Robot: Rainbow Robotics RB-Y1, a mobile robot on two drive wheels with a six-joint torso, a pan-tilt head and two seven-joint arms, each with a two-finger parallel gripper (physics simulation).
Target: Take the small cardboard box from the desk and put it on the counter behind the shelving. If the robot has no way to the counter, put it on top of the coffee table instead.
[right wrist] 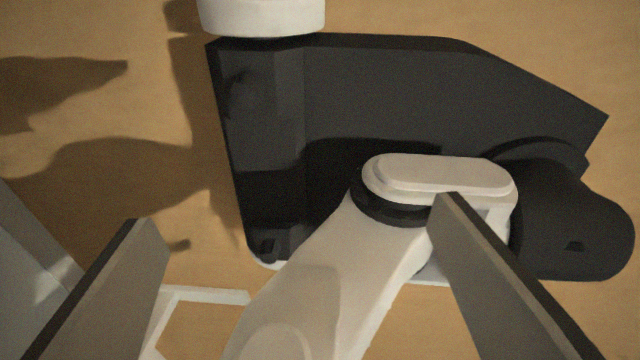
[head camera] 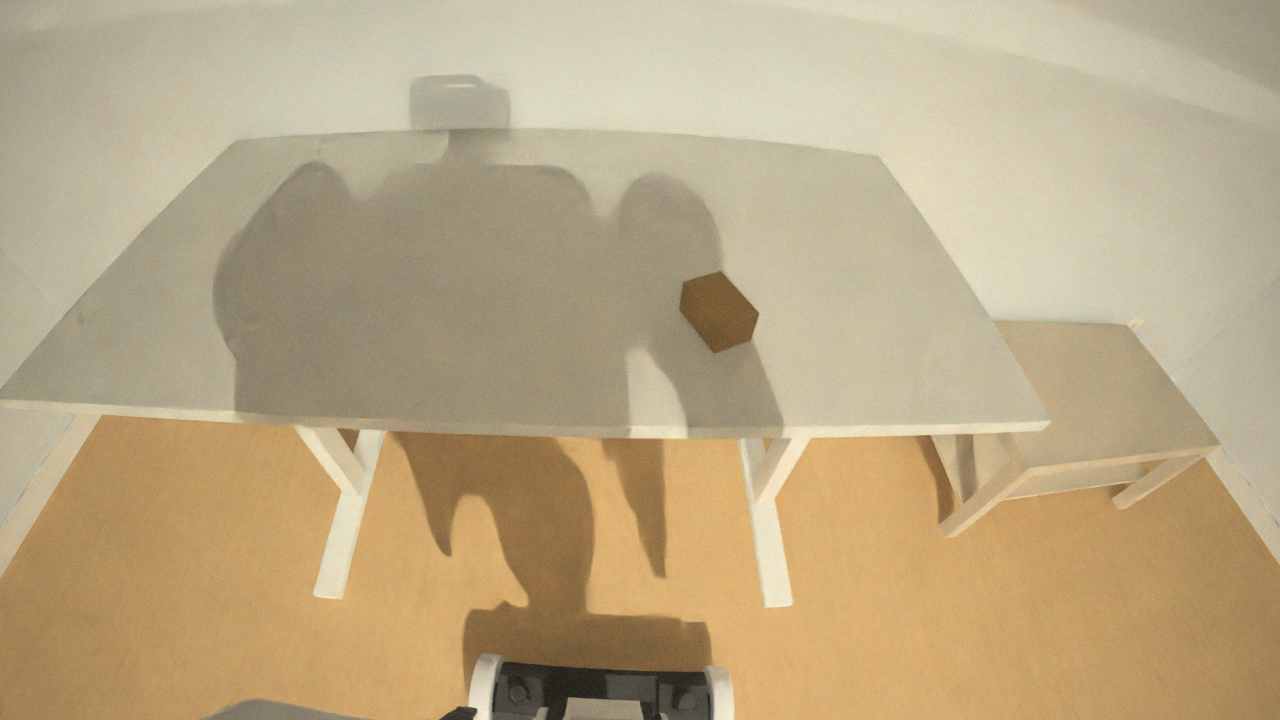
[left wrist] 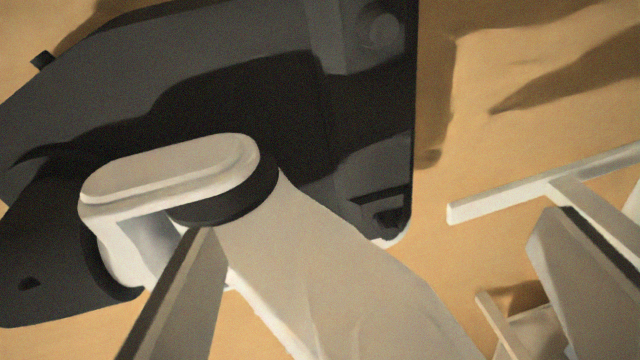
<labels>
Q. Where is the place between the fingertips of my left gripper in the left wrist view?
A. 373, 237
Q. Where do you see a small cardboard box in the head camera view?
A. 722, 316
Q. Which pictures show my right gripper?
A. The right wrist view only.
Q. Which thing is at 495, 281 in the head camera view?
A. A white desk.
</labels>
